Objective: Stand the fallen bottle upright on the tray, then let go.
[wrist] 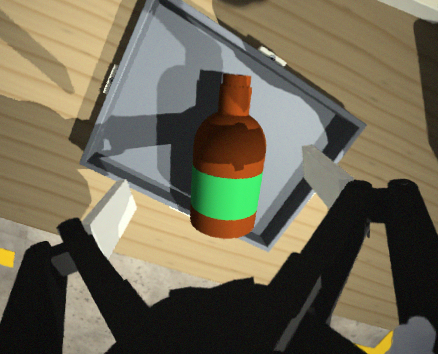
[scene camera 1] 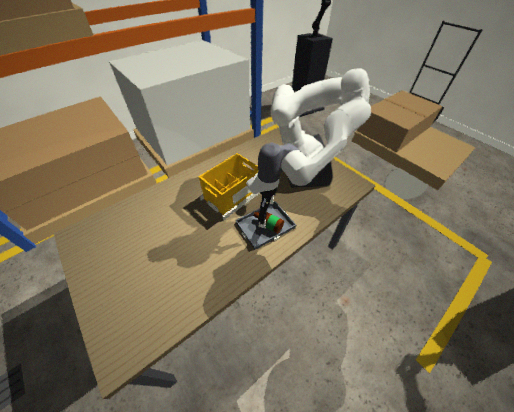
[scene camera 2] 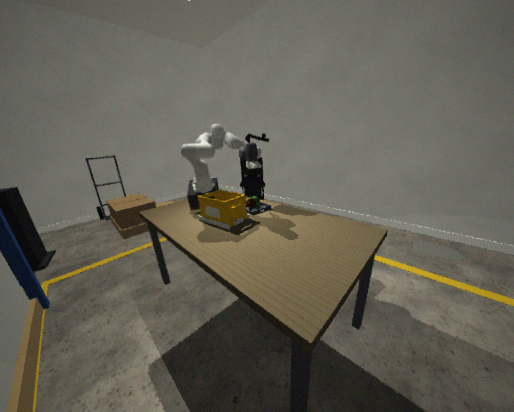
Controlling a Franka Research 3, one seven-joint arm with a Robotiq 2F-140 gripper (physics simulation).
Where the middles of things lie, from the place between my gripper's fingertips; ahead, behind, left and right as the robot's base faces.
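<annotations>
Brown bottle (wrist: 229, 149): my hand is 60 mm above it, 10 mm to the left of it and 20 mm past it.
</annotations>
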